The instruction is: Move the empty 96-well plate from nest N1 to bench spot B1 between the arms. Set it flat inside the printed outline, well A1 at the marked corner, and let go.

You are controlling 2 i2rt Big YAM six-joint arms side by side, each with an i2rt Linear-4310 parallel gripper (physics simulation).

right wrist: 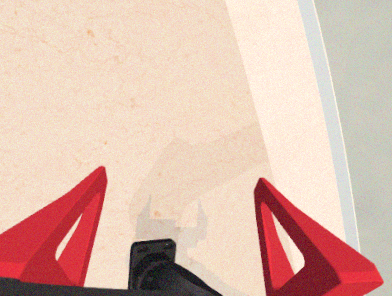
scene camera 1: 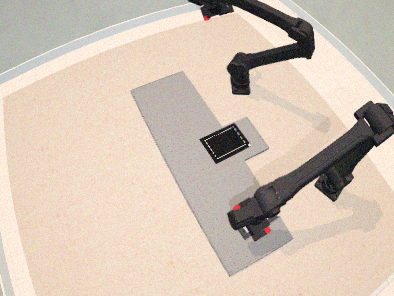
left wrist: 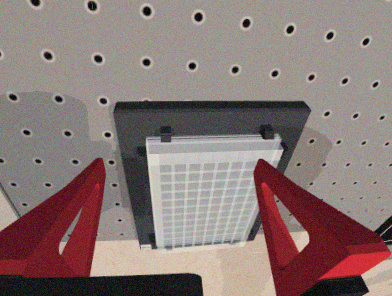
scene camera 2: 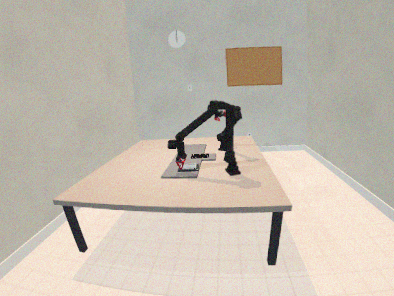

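Where they show: left gripper, fingertip midpoint: [scene camera 1: 247, 225] [left wrist: 182, 165] [scene camera 2: 181, 167]; right gripper, fingertip midpoint: [right wrist: 183, 179] [scene camera 1: 220, 13] [scene camera 2: 223, 119]; left arm's base at its link origin: [scene camera 1: 328, 186] [scene camera 2: 232, 172]; right arm's base at its link origin: [right wrist: 150, 270] [scene camera 1: 239, 85] [scene camera 2: 224, 149].
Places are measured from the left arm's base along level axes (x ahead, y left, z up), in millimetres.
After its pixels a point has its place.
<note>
The clear-white 96-well plate [left wrist: 205, 195] @[x 330, y -180, z 37 mm] lies flat in the dark nest N1 [left wrist: 131, 130] @[x 391, y -149, z 25 mm], between small black corner posts. In scene camera 1 my left arm covers most of the plate and nest. My left gripper [left wrist: 182, 165] @[x 365, y -172, z 37 mm] [scene camera 2: 180, 164] @[x 365, y -172, z 37 mm] is open above the nest, one finger on each side of the plate in the left wrist view, with nothing held. My right gripper [right wrist: 183, 179] @[x -243, y -831, z 289 mm] is open and empty, high over the table's far side and away from the plate. Bench spot B1 [scene camera 1: 226, 143] @[x 148, y -451, z 14 mm] is a black rectangle with a white printed outline and a small white mark at its right corner.
A grey perforated board [scene camera 1: 165, 105] @[x 179, y -769, z 13 mm] [left wrist: 220, 40] @[x 424, y -210, z 13 mm] carries the nest and B1, with a tab jutting out beside B1. My left forearm [scene camera 1: 320, 160] @[x 236, y -111, z 417 mm] crosses the lower right in scene camera 1. The right arm's base [scene camera 1: 240, 85] @[x -123, y -591, z 44 mm] stands above B1 in that picture.
</note>
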